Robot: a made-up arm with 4 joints.
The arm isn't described. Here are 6 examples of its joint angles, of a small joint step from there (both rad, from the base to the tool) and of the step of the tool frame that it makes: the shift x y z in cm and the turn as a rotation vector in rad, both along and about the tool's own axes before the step.
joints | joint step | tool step
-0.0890 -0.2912 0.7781 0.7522 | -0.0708 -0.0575 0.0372 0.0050 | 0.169 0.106 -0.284 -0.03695 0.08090 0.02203
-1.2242 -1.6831 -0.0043 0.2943 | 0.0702 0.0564 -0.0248 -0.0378 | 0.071 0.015 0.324 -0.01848 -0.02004 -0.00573
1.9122 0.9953 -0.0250 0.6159 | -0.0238 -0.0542 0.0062 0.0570 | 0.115 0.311 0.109 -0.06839 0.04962 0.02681
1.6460 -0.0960 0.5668 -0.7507 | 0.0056 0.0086 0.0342 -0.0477 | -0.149 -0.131 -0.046 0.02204 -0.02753 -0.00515
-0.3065 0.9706 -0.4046 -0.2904 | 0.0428 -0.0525 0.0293 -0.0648 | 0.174 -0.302 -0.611 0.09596 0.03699 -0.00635
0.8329 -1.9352 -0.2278 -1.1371 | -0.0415 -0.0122 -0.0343 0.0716 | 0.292 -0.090 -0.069 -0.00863 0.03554 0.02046
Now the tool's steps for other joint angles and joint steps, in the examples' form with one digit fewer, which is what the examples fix.
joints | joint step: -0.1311 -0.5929 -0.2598 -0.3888 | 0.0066 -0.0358 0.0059 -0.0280
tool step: 0.04 -0.16 -0.13 0.0324 0.0320 -0.0119
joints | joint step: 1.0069 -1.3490 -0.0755 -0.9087 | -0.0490 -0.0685 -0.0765 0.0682
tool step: 0.10 -0.41 -0.44 0.0523 0.0748 -0.0150
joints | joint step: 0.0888 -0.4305 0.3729 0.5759 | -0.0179 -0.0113 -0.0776 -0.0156
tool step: 0.05 -0.44 -0.30 0.0809 -0.0003 0.0459
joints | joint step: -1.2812 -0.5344 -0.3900 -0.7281 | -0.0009 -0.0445 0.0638 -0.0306
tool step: -0.39 0.02 0.00 -0.0018 -0.0070 -0.0504
